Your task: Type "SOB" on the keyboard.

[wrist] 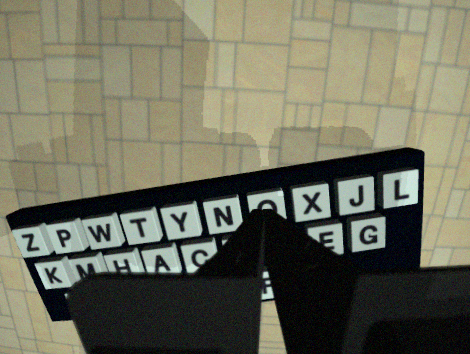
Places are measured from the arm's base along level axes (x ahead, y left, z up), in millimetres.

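Pixels of known places: gripper, fingertip midpoint: (261, 218).
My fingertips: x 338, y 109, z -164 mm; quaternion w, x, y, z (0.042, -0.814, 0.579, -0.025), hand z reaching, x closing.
Note:
Behind a point stands the place of what it marks.
The black keyboard (400, 159) {x 382, y 55, z -174 mm} with pale letter keys lies slightly tilted across the lower half of the wrist view. Its top row reads Z, P, W, T, Y, N, O, X, J, L. My gripper (261, 218) {x 338, y 109, z -164 mm} is shut and empty, with its tips together over the lower part of the O key (278, 199) {x 348, y 104, z -169 mm}. The top of that letter shows above the tips; I cannot tell whether they touch the key. The fingers hide the second-row keys between the C key (197, 257) {x 306, y 131, z -169 mm} and the E key (330, 239) {x 336, y 73, z -169 mm}, and most of the bottom row. No S or B key can be read.
A tan tiled surface (260, 65) {x 402, y 130, z -185 mm} lies under and around the keyboard. Shadows fall across it beyond the keyboard's far edge. The G key (370, 242) {x 341, y 53, z -169 mm} is at the right end of the second row, and the K key (50, 275) {x 268, y 204, z -169 mm} is at its left end.

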